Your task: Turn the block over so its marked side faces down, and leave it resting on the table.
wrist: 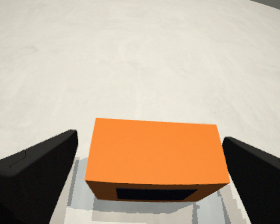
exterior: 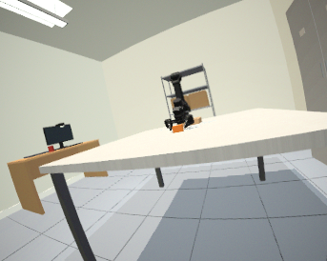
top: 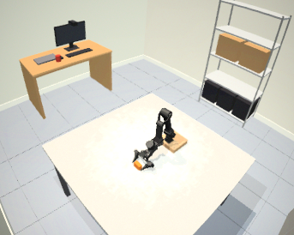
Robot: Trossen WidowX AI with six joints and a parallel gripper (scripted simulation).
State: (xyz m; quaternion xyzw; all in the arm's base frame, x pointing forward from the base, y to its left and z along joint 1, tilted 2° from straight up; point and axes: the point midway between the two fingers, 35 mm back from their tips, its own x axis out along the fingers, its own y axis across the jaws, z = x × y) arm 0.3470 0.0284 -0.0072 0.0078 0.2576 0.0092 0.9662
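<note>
My gripper tip is 2 cm past the block.
</note>
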